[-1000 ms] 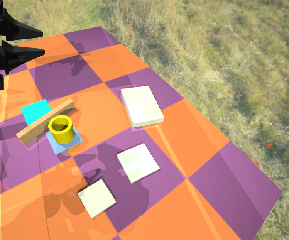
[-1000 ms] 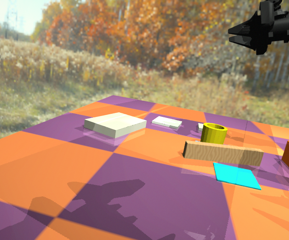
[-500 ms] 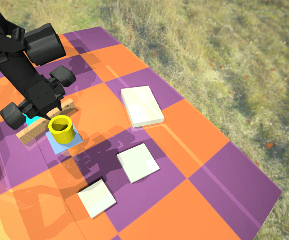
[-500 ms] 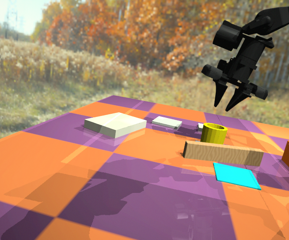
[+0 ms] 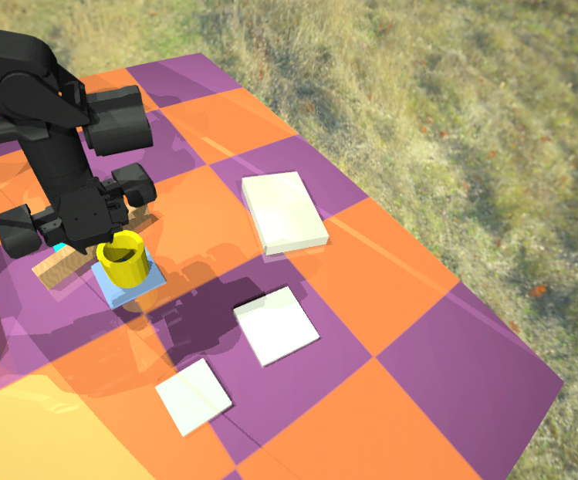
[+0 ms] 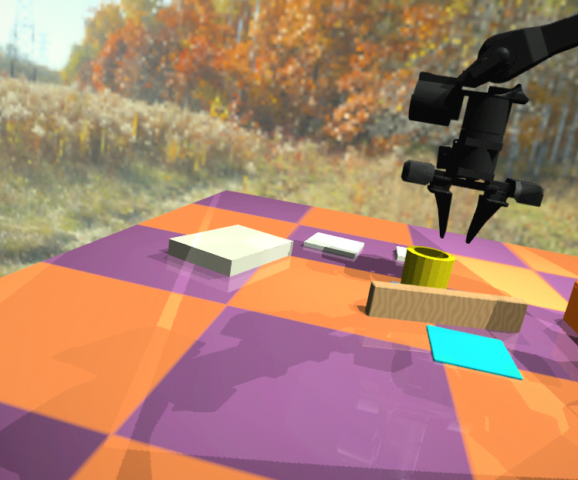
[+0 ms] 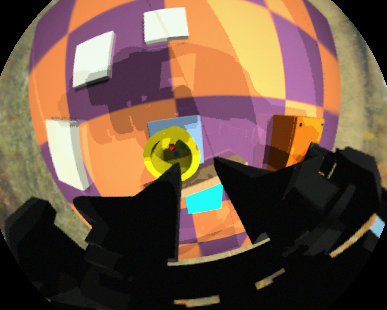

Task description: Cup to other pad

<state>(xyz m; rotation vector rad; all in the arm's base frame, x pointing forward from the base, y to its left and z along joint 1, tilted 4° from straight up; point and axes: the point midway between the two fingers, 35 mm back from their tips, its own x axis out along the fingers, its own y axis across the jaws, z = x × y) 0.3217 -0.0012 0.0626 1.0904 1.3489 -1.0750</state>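
Now: the yellow cup 6 cm below my gripper tip and 2 cm ahead of it. Also, from my gripper tip: red marble: 8 cm below, 3 cm ahead, 1 cm to the left; then light blue pad: 11 cm below, 2 cm ahead, 1 cm to the left; then wooden bar: 9 cm below, 8 cm to the left, 1 cm behind.
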